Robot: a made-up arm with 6 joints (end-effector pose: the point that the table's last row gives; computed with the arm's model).
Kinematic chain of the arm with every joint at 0, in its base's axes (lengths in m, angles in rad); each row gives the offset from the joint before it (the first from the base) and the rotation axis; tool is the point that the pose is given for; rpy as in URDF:
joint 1: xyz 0 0 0.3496 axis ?
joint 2: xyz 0 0 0 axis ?
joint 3: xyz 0.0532 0 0.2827 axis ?
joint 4: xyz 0.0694 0 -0.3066 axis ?
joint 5: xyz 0 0 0 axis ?
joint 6: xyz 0.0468 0 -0.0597 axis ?
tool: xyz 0 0 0 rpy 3.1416 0 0
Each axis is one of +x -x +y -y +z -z.
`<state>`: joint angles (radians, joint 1 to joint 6).
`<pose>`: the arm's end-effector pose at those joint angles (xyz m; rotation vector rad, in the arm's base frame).
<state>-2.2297 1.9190 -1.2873 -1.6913 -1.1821 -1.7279</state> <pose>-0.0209 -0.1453 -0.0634 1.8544 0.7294 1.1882</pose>
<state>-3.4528 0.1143 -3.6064 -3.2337 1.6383 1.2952</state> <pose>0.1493 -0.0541 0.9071 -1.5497 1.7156 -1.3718</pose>
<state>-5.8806 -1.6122 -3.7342 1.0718 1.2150 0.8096</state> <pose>-0.5233 -0.1850 0.1305 0.7629 -1.4804 -1.6967</pose>
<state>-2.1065 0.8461 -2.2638 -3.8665 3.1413 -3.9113</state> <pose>-0.2320 -0.4517 0.5627 -0.7546 1.2594 0.8135</pose>
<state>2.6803 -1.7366 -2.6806 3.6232 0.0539 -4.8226</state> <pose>0.5725 -0.3071 0.4332 -0.5496 1.3549 -1.3737</pose>
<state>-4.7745 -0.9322 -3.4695 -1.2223 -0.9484 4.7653</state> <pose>-0.1030 -0.5079 0.5629 0.1101 -1.7271 0.8591</pose>
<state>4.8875 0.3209 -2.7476 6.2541 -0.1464 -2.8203</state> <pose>0.0505 -0.2764 0.9536 0.4438 0.4003 -1.0708</pose>
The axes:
joint 1: +z
joint 2: +y
joint 3: +y
joint 4: -z
joint 5: +y
joint 6: -z

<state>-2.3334 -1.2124 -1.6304 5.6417 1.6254 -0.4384</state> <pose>0.0848 0.1426 0.8389 0.6941 -1.7432 -0.3377</pose>
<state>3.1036 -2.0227 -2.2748 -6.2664 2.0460 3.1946</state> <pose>0.5687 -0.0229 0.4080 1.3466 -0.0351 -2.8237</pose>
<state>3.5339 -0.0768 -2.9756 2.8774 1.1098 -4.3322</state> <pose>0.0363 0.0058 1.0181 -0.6374 0.8576 -0.9519</pose>
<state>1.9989 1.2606 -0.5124 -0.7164 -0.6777 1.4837</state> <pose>-0.1093 0.1226 0.0628 2.5178 1.4878 -0.6625</pose>
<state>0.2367 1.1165 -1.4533 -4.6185 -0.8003 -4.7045</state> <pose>0.4455 0.0302 0.1495 0.0091 2.5880 -1.0081</pose>
